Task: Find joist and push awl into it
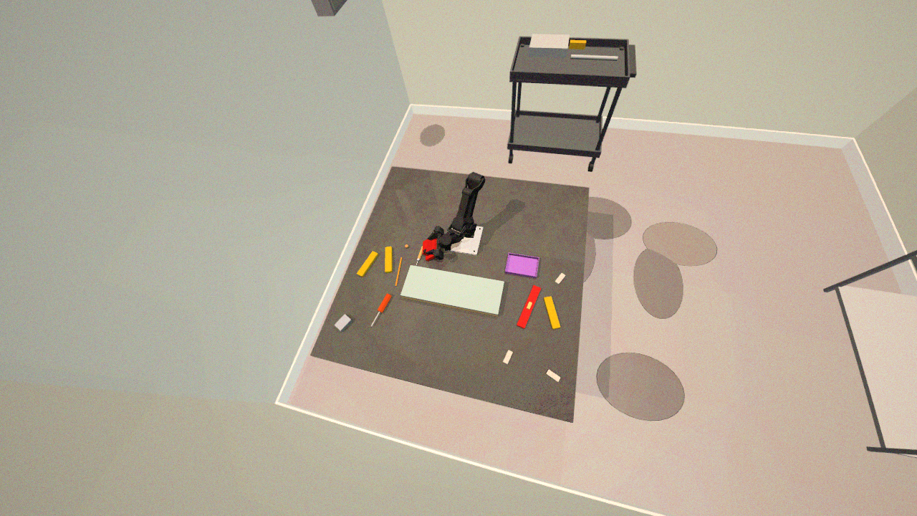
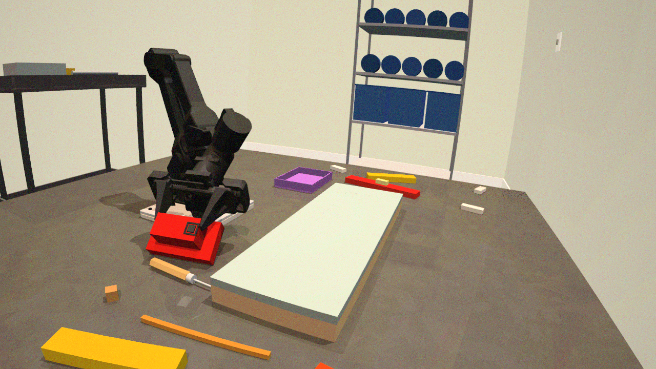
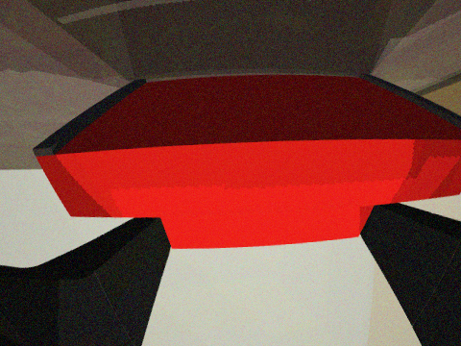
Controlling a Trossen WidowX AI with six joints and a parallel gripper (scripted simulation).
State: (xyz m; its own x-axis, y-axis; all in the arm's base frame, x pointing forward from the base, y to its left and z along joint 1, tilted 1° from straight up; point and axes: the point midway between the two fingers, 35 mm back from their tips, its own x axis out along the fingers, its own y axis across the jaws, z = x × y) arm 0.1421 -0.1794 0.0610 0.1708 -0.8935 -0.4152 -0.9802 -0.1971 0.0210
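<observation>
Right now the red stud finder is 10 mm below my gripper tip and 10 mm ahead of it. The rest, counted from my gripper tip: awl (60 mm below, 50 mm to the right, 50 mm ahead); then small orange cube (140 mm to the right, 60 mm below, 10 mm behind); then square indicator light (30 mm ahead).
</observation>
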